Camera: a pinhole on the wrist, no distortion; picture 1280 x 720 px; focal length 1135.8 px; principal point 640.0 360.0 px. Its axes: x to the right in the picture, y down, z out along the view. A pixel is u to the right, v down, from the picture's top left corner.
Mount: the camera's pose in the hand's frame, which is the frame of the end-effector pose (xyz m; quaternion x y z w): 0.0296 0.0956 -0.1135 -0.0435 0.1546 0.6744 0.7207
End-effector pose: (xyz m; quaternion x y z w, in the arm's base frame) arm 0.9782 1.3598 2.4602 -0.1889 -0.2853 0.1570 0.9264
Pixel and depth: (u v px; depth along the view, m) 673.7 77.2 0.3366
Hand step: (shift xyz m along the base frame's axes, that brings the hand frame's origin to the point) -0.0145 0.2830 0.1417
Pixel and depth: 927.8 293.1 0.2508
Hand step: -0.0329 0.2586 0.0231
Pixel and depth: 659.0 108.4 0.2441
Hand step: 0.0035 0.2191 0.0705
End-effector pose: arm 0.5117 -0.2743 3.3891 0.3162 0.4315 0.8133 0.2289
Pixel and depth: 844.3 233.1 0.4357
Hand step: 0.0583 0.1002 0.4050
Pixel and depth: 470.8 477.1 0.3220
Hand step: 0.1026 0.0748 0.2234
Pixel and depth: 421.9 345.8 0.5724
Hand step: 0.2250 0.2614 0.3590
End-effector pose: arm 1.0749 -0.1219 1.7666 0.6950 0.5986 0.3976 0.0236
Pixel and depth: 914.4 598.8 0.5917
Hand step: 0.5754 0.0833 -0.0797
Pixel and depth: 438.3 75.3 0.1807
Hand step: 0.1211 0.0829 0.0685
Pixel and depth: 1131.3 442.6 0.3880
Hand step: 0.4166 0.0527 0.0791
